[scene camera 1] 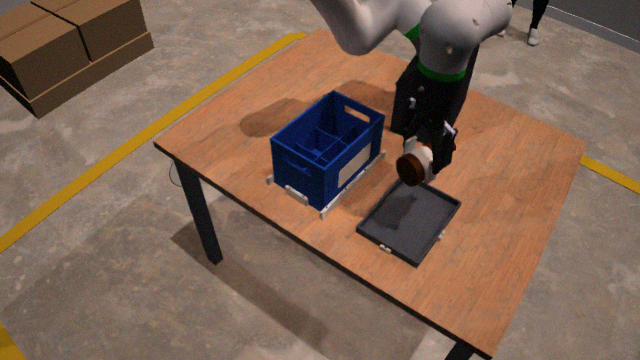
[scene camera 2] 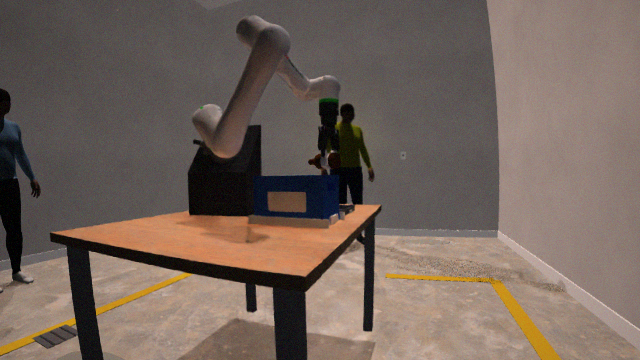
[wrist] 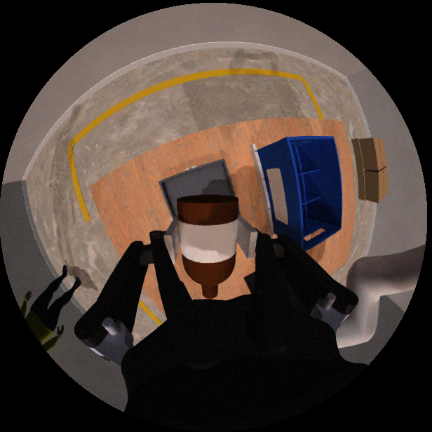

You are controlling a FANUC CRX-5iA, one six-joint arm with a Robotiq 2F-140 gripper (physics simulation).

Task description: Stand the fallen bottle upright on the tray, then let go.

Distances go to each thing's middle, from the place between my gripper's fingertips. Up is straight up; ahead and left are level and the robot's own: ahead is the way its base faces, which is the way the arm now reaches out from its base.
Labels:
Right now the brown bottle (scene camera 1: 412, 167) is 30 mm behind my hand and 20 mm above it.

